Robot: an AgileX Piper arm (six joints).
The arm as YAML. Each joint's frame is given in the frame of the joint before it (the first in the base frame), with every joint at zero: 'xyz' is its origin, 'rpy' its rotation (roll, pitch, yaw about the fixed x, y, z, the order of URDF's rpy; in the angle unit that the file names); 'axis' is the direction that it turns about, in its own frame. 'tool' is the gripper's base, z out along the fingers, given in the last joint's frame.
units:
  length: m
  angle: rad
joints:
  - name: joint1
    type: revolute
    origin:
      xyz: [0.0, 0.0, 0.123]
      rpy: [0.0, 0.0, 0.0]
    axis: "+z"
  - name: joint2
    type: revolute
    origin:
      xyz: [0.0, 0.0, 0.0]
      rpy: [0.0, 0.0, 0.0]
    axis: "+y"
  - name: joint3
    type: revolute
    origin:
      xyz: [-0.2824, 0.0, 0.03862]
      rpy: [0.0, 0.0, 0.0]
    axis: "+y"
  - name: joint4
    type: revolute
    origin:
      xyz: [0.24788, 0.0, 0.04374]
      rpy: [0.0, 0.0, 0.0]
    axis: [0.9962, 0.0, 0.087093]
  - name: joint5
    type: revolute
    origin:
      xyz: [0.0, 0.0, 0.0]
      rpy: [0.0, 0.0, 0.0]
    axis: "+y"
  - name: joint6
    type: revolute
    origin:
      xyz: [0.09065, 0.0, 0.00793]
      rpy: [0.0, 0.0, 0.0]
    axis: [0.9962, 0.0, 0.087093]
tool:
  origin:
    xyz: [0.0, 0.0, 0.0]
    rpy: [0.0, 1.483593, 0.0]
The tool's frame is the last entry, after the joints.
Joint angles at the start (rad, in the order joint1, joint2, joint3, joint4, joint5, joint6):
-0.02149 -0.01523 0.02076 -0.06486 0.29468 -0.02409
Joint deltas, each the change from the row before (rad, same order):
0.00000 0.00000 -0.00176 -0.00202 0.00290 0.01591
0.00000 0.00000 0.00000 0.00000 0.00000 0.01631
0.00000 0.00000 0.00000 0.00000 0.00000 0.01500
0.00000 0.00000 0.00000 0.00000 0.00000 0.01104
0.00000 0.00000 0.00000 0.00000 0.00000 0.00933
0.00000 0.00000 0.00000 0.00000 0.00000 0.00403
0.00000 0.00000 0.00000 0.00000 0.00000 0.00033
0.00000 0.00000 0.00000 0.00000 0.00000 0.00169
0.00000 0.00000 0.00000 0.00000 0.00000 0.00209
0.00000 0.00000 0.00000 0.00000 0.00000 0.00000
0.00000 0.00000 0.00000 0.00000 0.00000 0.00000
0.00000 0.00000 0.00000 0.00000 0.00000 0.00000
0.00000 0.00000 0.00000 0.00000 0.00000 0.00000
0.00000 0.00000 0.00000 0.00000 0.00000 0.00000
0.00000 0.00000 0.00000 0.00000 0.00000 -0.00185
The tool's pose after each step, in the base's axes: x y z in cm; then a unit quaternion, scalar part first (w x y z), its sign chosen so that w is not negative. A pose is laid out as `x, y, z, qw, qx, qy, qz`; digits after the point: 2 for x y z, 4 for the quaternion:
5.40, -0.29, 18.08, 0.6267, -0.0136, 0.7783, -0.0370
5.40, -0.29, 18.08, 0.6269, -0.0072, 0.7784, -0.0319
5.40, -0.29, 18.08, 0.6272, -0.0014, 0.7784, -0.0272
5.40, -0.29, 18.08, 0.6273, 0.0029, 0.7784, -0.0237
5.40, -0.29, 18.08, 0.6274, 0.0066, 0.7784, -0.0208
5.40, -0.29, 18.08, 0.6274, 0.0081, 0.7784, -0.0195
5.40, -0.29, 18.08, 0.6274, 0.0083, 0.7784, -0.0194
5.40, -0.29, 18.08, 0.6275, 0.0089, 0.7784, -0.0189
5.40, -0.29, 18.08, 0.6275, 0.0097, 0.7784, -0.0182
5.40, -0.29, 18.08, 0.6275, 0.0097, 0.7784, -0.0182
5.40, -0.29, 18.08, 0.6275, 0.0097, 0.7784, -0.0182
5.40, -0.29, 18.08, 0.6275, 0.0097, 0.7784, -0.0182
5.40, -0.29, 18.08, 0.6275, 0.0097, 0.7784, -0.0182
5.40, -0.29, 18.08, 0.6275, 0.0097, 0.7784, -0.0182
5.40, -0.29, 18.08, 0.6275, 0.0090, 0.7784, -0.0188

